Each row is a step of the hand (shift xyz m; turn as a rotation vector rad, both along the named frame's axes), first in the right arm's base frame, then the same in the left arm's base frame.
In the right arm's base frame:
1: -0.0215 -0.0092 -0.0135 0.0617 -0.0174 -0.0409
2: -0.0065 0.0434 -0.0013 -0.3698 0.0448 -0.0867
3: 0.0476 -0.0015 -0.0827 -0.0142 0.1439 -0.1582
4: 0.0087 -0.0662 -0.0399 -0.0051 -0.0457 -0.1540
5: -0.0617 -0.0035 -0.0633 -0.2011 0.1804 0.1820
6: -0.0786 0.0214 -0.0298 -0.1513 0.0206 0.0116
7: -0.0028 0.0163 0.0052 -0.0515 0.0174 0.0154
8: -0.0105 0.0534 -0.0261 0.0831 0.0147 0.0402
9: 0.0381 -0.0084 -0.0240 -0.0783 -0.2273 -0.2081
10: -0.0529 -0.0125 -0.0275 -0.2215 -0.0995 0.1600
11: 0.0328 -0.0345 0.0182 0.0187 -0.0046 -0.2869
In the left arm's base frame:
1: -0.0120 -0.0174 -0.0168 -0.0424 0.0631 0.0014
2: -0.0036 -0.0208 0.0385 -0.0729 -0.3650 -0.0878
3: -0.0845 0.0436 0.0086 -0.1658 -0.0652 0.1191
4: -0.0362 0.0296 -0.0621 -0.1506 0.0074 -0.0557
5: -0.0602 -0.0582 -0.0285 0.1794 -0.2462 0.1152
6: -0.0276 -0.0818 -0.0083 0.0170 -0.1491 -0.0304
7: 0.0043 -0.0080 0.0148 0.0166 -0.0540 0.0002
8: -0.0288 -0.0284 0.0448 0.0356 0.0741 0.0445
9: -0.0251 0.0382 0.0031 -0.1904 -0.0015 -0.2547
10: -0.0244 -0.0462 -0.0314 0.1753 -0.1716 -0.1562
11: 0.0188 0.0429 -0.0201 -0.2866 0.0131 -0.0186

